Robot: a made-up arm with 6 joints. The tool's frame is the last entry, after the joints.
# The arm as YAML. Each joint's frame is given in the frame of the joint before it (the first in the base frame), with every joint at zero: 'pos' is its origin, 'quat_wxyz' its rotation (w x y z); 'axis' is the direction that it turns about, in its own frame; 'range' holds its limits. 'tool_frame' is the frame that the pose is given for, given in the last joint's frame.
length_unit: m
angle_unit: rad
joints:
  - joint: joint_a
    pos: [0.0, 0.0, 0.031]
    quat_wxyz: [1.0, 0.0, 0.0, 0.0]
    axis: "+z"
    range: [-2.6, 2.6]
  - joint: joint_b
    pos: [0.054, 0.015, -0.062]
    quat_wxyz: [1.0, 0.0, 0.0, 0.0]
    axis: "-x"
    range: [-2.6, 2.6]
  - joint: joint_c
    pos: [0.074, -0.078, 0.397]
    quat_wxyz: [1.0, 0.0, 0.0, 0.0]
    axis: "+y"
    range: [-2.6, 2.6]
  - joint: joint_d
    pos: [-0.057, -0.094, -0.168]
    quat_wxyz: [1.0, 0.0, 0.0, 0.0]
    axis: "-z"
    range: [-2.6, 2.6]
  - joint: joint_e
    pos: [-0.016, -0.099, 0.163]
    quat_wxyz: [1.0, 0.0, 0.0, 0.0]
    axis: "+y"
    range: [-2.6, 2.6]
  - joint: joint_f
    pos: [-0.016, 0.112, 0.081]
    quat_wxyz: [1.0, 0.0, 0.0, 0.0]
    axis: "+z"
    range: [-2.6, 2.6]
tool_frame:
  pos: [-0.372, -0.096, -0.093]
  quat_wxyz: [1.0, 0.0, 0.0, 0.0]
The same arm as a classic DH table. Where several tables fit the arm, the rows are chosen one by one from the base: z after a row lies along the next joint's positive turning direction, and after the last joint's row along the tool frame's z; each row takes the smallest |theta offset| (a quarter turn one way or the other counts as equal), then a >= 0, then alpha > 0; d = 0 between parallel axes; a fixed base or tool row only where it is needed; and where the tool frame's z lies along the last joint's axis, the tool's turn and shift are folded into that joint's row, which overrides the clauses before.
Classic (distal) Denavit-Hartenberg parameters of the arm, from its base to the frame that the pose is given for. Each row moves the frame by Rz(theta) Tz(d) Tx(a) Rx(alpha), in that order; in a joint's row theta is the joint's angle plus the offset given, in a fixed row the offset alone. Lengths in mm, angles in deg.
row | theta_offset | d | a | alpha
joint_a | 90 | -31 | 15 | -90
joint_b | -90 | -128 | 397 | -90
joint_c | -90 | -172 | 57 | 90
joint_d | 0 | 5 | 16 | -90
joint_e | 0 | 13 | 16 | -90
joint_f | 14.47 | 0 | 384.2 | 0
tool (fixed) | 165.53 | -12 | 0 | 0
Joint limits (deg, base to tool): -148.97..148.97 -148.97..148.97 -148.97..148.97 -148.97..148.97 -148.97..148.97 -148.97..148.97

